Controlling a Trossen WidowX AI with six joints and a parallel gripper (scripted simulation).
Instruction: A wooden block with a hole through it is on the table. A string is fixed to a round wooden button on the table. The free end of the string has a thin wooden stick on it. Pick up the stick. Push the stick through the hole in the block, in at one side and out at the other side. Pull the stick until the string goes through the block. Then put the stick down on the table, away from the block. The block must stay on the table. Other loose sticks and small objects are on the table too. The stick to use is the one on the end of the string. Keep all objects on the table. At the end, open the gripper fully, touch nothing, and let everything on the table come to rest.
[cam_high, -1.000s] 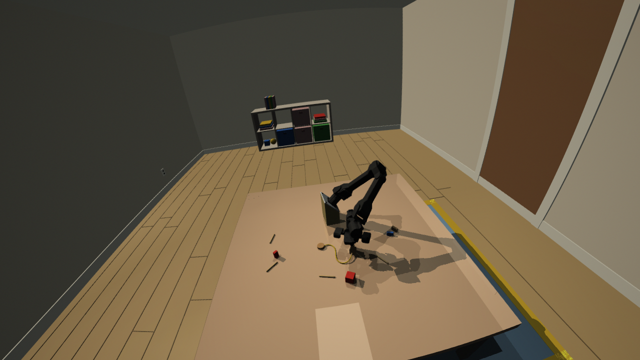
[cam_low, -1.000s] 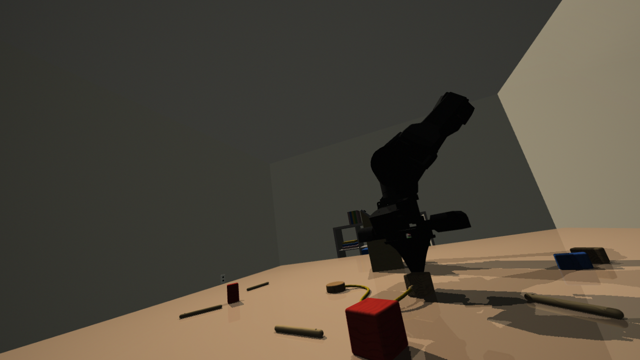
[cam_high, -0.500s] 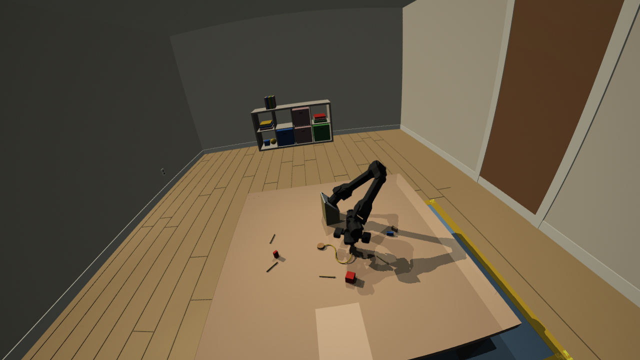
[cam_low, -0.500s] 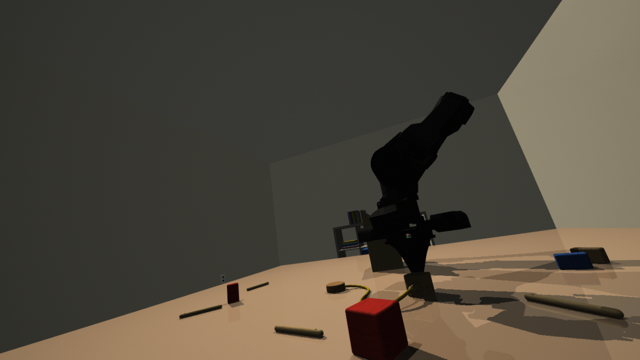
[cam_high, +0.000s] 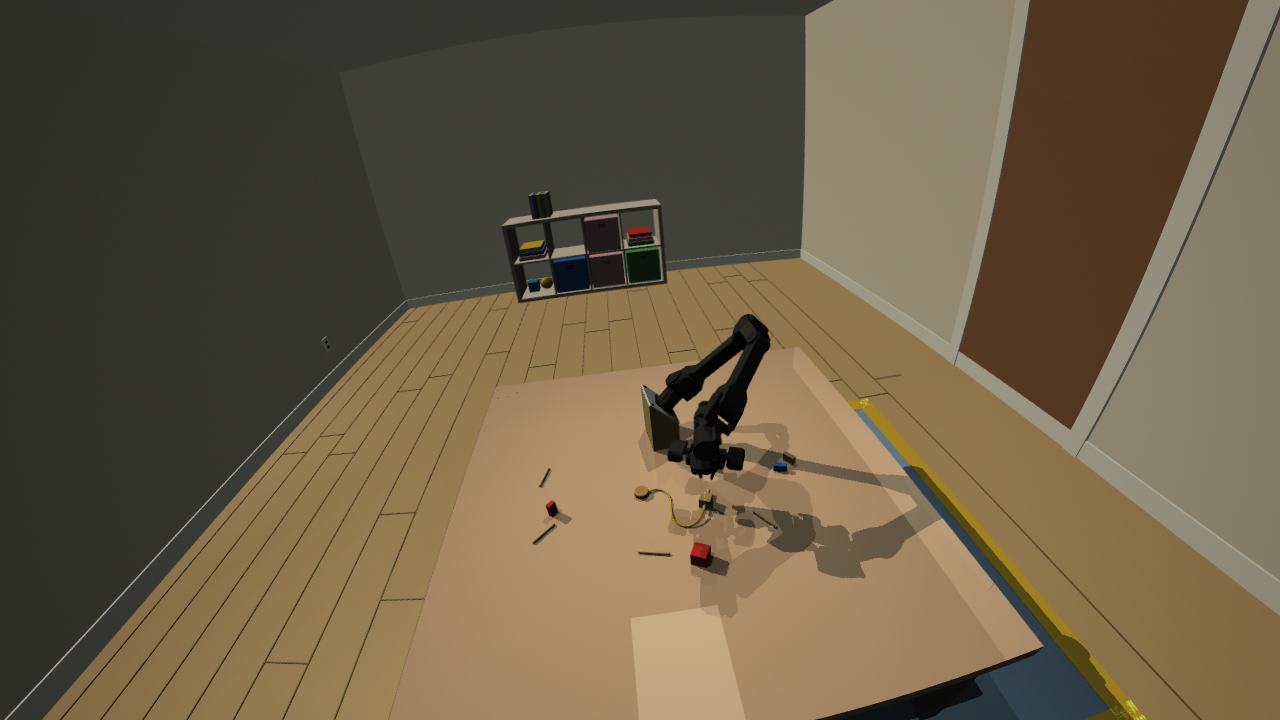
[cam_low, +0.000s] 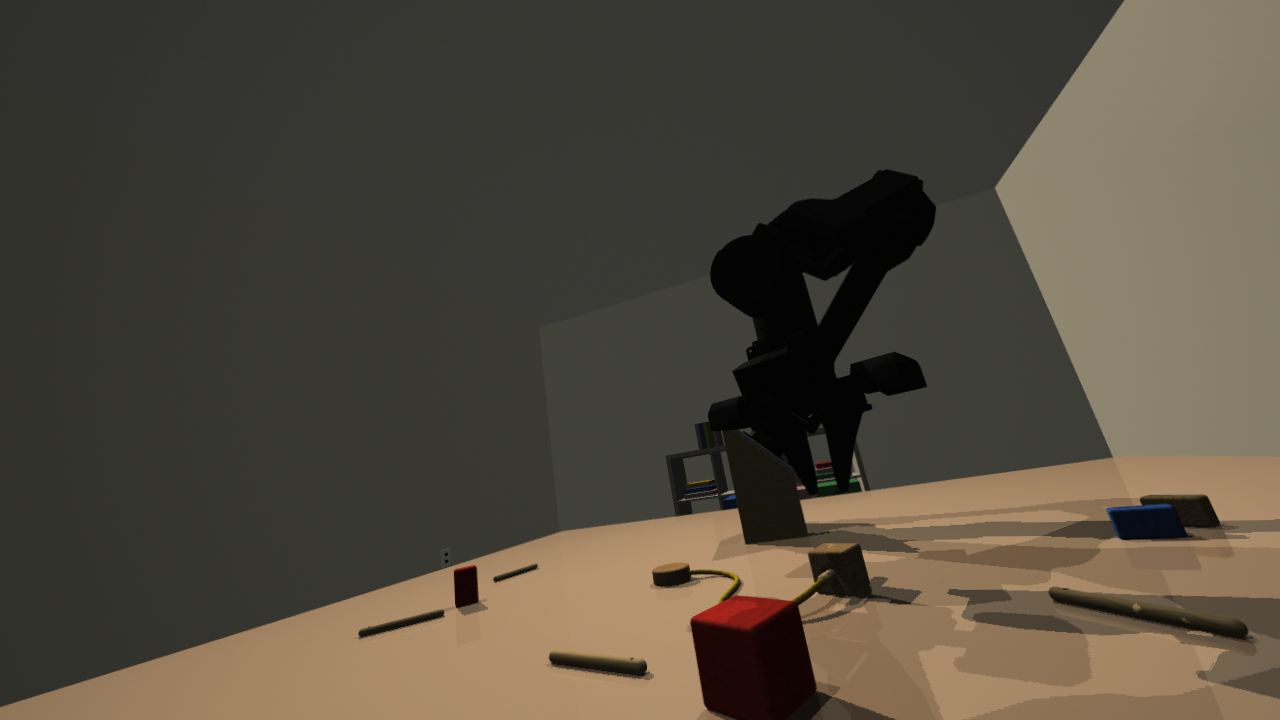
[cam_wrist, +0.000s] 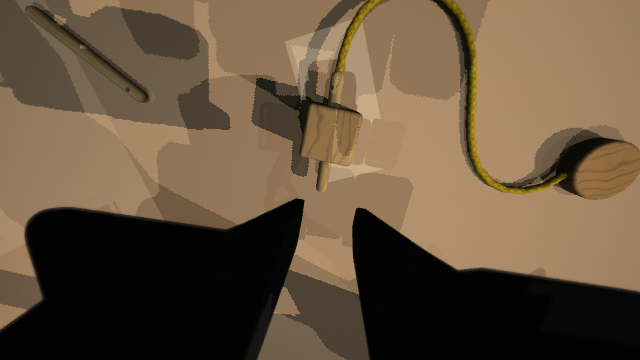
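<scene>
Right now my gripper tip is 3 cm short of the wooden block, 1 cm to the left of it and 5 cm above it. Round my gripper tip: thin wooden stick (4 cm ahead, 1 cm to the right, 6 cm below); then big red cube (20 cm ahead, 4 cm to the right, 5 cm below); then round wooden button (3 cm behind, 17 cm to the right, 6 cm below).
</scene>
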